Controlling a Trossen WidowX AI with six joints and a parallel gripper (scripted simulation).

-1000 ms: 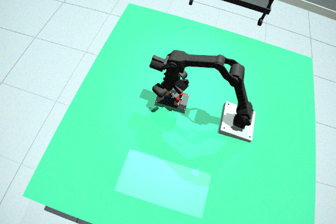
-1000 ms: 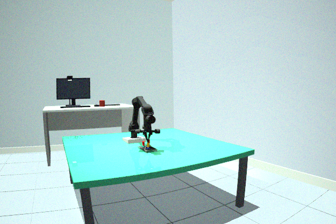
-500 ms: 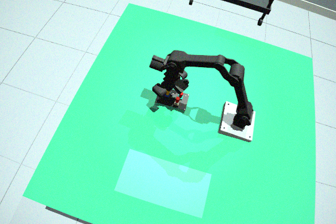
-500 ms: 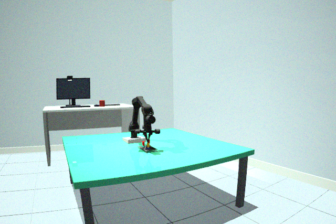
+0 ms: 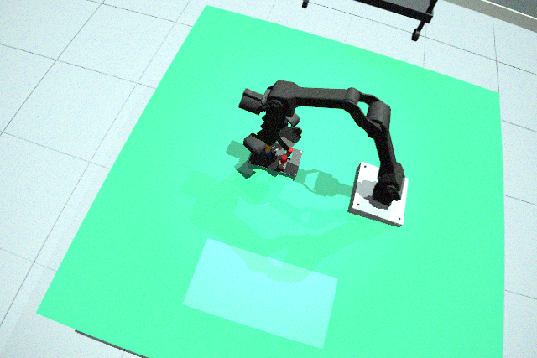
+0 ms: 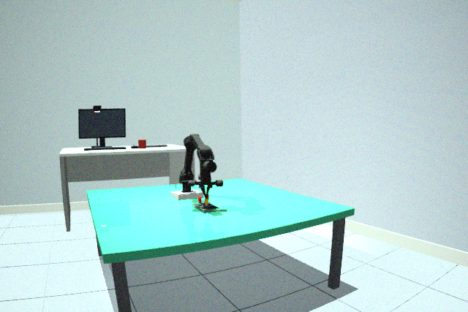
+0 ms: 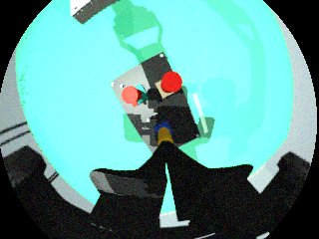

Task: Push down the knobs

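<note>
Right now my gripper tip is 2 cm above the yellow knob. Also, from my gripper tip: red knob (6 cm behind, 2 cm to the right, 2 cm below).
</note>
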